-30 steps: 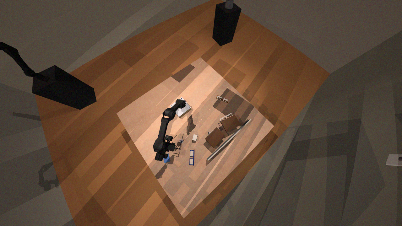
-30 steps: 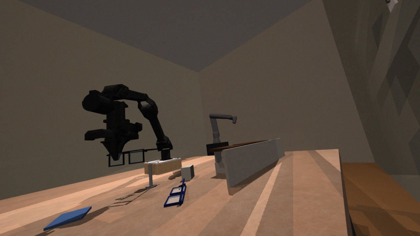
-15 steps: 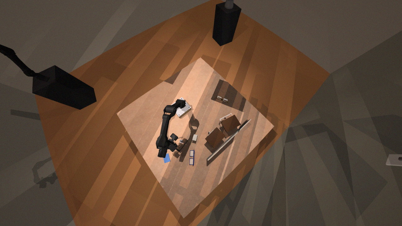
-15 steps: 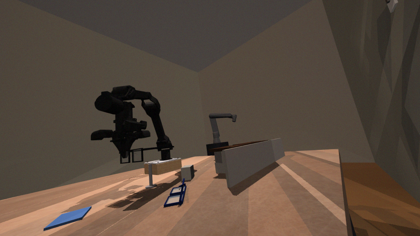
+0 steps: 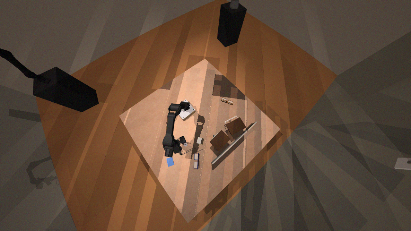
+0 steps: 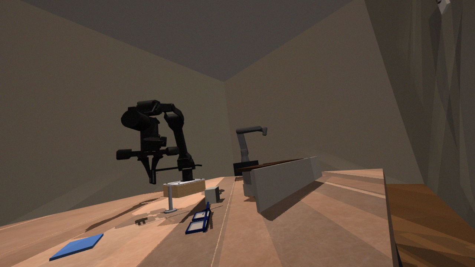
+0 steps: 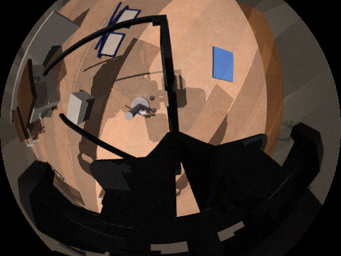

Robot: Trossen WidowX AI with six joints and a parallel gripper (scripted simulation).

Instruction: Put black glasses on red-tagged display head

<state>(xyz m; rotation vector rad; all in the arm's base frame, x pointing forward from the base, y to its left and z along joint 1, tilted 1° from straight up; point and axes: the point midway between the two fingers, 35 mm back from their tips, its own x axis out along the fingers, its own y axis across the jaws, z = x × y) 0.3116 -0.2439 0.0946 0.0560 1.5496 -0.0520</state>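
Now: gripper tip 20 mm short of the grey post, 50 mm to the right of it and 100 mm above it. From my gripper tip the other things lie so: white cube: 60 mm ahead, 190 mm to the left, 100 mm below; then blue pad: 90 mm ahead, 160 mm to the right, 120 mm below; then grey display head: 140 mm ahead, 360 mm to the left, 60 mm below.
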